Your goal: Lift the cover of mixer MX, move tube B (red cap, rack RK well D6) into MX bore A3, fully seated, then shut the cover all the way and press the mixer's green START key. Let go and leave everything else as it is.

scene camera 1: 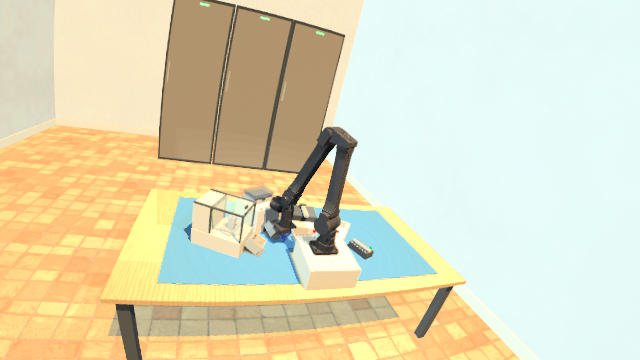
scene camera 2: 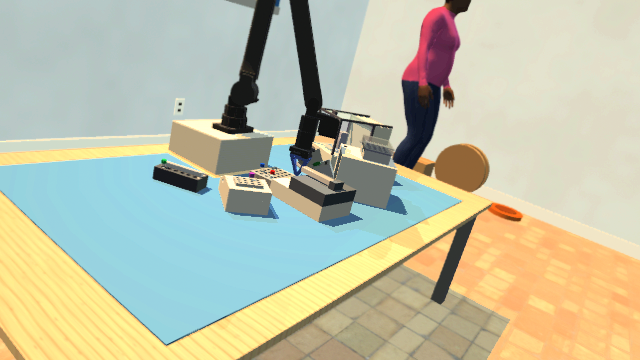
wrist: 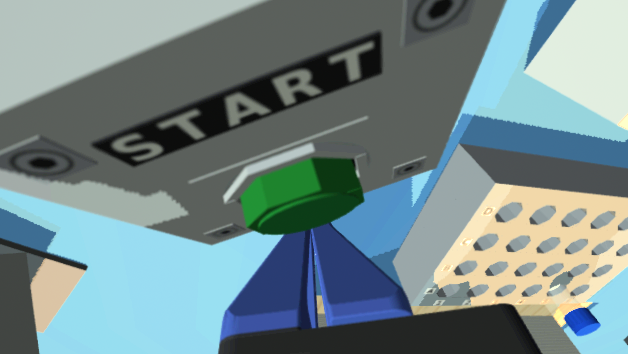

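Pixels of known places: gripper, fingertip midpoint: (scene camera 1: 282,241) (scene camera 2: 296,175); arm's base, link origin: (scene camera 1: 323,249) (scene camera 2: 232,130).
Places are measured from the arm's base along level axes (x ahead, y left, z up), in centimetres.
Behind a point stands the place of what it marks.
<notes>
My gripper (scene camera 1: 285,237) @[y 12.2, x 20.6, z -10.0 cm] (scene camera 2: 298,171) @[y 12.2, x 20.6, z -10.0 cm] (wrist: 310,232) @[y 12.2, x 20.6, z -10.0 cm] is shut and empty. In the wrist view its blue fingertips are partly hidden behind the green START key (scene camera 2: 316,163) @[y 14.1, x 26.0, z -3.8 cm] (wrist: 302,197) @[y 14.7, x 26.8, z -3.1 cm] on a grey box (wrist: 295,105) @[y 15.1, x 28.5, z -3.0 cm]; contact cannot be told. The pale rack RK (scene camera 2: 280,173) @[y 1.4, x 21.5, z -7.5 cm] (wrist: 435,235) @[y 5.8, x 20.3, z -8.8 cm] stands right of the fingers in the wrist view, with well D6 cut off there. A red cap (scene camera 1: 314,231) @[y -5.3, x 23.0, z -5.4 cm] (scene camera 2: 272,171) @[y -5.6, x 23.4, z -5.3 cm] shows at the rack in the scene views. A pale unit with a dark grey top (scene camera 2: 322,191) @[y -10.6, x 44.3, z -2.6 cm] and a bar stands beside it. Mixer lettering and cover state cannot be read.
A glass-sided instrument (scene camera 1: 226,220) @[y 42.5, x 12.6, z 6.1 cm] stands at the left of the blue mat (scene camera 1: 225,272) @[y 42.6, x -1.6, z -10.6 cm]. A tall white box (scene camera 2: 367,175) @[y 15.2, x 44.4, z -1.3 cm] carries a grey block (scene camera 2: 377,149). A black tube holder (scene camera 1: 361,248) @[y -27.7, x 8.8, z -7.0 cm] (scene camera 2: 179,177) @[y -31.4, x 13.0, z -7.9 cm] and a small pale box (scene camera 2: 246,199) @[y -26.8, x 32.7, z -6.9 cm] stand nearby. A blue-capped tube (wrist: 582,321) @[y -2.9, x 17.9, z -5.4 cm] leans toward the wrist camera.
</notes>
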